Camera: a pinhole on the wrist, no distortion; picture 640 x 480 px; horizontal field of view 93.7 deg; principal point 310.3 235.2 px. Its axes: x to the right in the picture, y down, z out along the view. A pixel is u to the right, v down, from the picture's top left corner.
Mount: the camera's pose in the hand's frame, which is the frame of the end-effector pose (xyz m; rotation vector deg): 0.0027 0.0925 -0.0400 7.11 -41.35 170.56
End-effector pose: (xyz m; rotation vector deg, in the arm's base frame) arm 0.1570 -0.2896 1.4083 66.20 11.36 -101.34
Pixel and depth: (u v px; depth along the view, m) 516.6 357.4 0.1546
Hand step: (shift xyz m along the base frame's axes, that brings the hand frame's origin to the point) -0.0635 0.0317 0.1089
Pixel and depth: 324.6 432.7 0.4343
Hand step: -0.4147 0.0684 0.0060
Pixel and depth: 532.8 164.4 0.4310
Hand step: -0.2346 -0.0683 0.4403
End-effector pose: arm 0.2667 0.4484 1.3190 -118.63 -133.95 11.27
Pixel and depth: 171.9 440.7 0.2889
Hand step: -0.2475 0.0972 -0.0996
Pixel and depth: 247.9 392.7 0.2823
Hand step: -0.1905 0.0320 -0.1234
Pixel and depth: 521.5 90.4 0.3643
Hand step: 0.0846 -0.2337 -0.3781
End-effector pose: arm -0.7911 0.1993 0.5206 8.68 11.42 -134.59
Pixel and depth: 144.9 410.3 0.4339
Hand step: -0.4256 0.0342 0.1955
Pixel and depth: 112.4 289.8 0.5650
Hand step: -0.4965 -0.1507 0.3312
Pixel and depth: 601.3 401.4 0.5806
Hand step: 0.0660 0.6080 0.5106
